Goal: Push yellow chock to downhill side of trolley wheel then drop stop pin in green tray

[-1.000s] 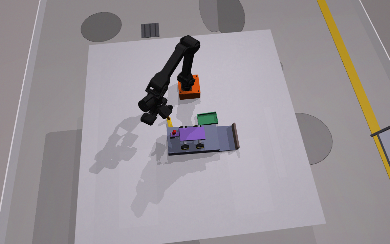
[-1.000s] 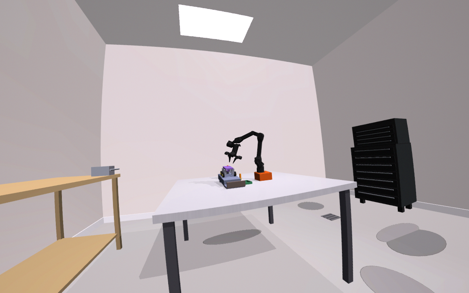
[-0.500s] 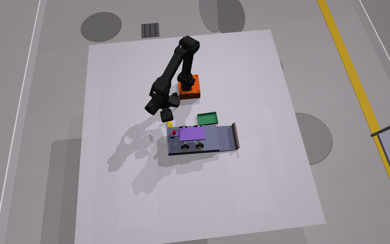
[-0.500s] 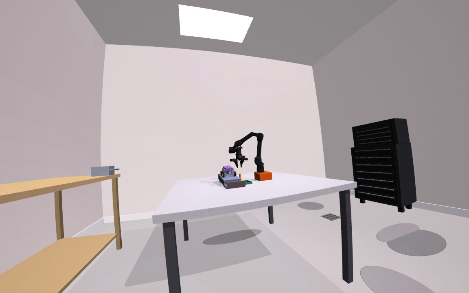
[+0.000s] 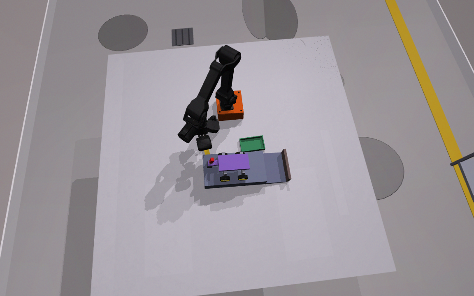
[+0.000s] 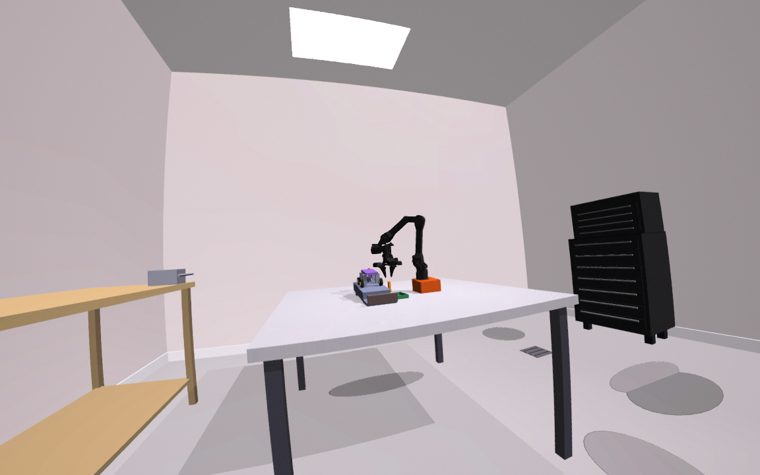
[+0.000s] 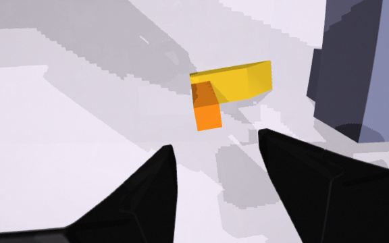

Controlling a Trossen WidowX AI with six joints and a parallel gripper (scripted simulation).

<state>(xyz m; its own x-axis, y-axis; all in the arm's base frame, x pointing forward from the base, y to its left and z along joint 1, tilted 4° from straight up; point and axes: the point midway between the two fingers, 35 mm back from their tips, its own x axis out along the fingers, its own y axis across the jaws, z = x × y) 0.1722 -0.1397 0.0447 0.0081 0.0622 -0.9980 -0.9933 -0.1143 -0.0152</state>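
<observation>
Right now my gripper tip is 20 mm short of the yellow chock and 70 mm above it. The rest, counted from my gripper tip: red-headed stop pin (140 mm ahead, 20 mm to the left, 30 mm above); then grey ramp (160 mm ahead, 120 mm to the left, 50 mm below); then purple trolley (160 mm ahead, 120 mm to the left, 10 mm above).
</observation>
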